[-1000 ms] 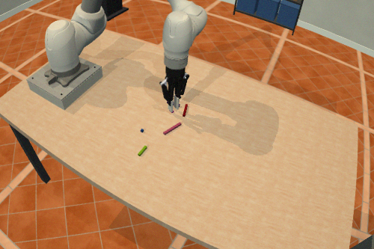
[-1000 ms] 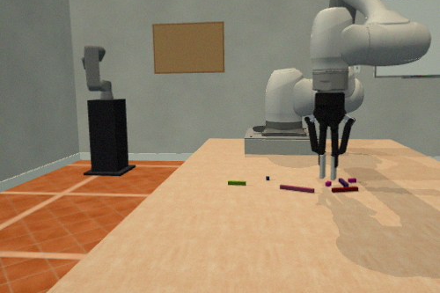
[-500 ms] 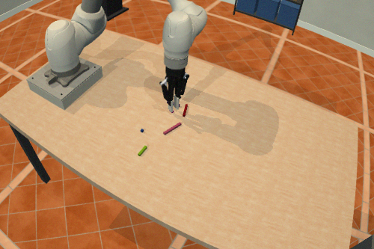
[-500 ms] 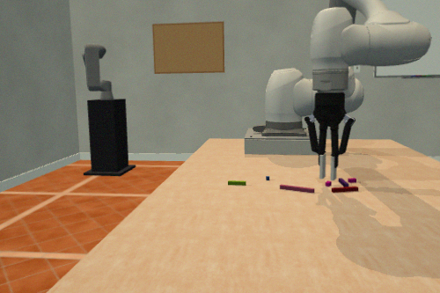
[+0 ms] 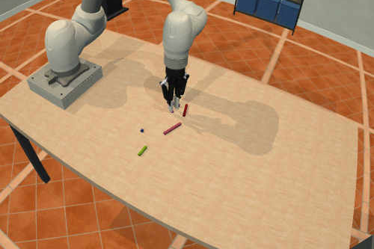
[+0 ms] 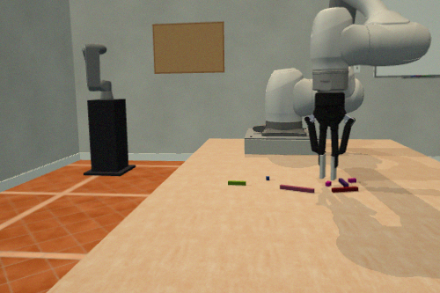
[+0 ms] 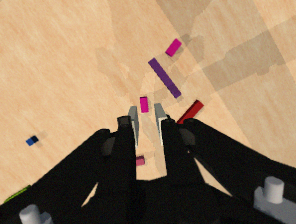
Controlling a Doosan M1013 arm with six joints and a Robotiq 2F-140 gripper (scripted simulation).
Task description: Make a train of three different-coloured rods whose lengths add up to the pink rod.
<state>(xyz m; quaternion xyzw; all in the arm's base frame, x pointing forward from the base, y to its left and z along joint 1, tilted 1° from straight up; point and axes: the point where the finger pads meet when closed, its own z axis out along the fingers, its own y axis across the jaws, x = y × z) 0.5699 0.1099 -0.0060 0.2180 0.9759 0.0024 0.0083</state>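
My gripper is now 3 cm past the purple rod, 4 cm to the right of it and 5 cm above it. Round my hand: pink rod: 5 cm ahead, 8 cm to the right, 5 cm below; red rod: 4 cm ahead, 4 cm to the left, 5 cm below; blue rod: 5 cm behind, 16 cm to the right, 5 cm below.
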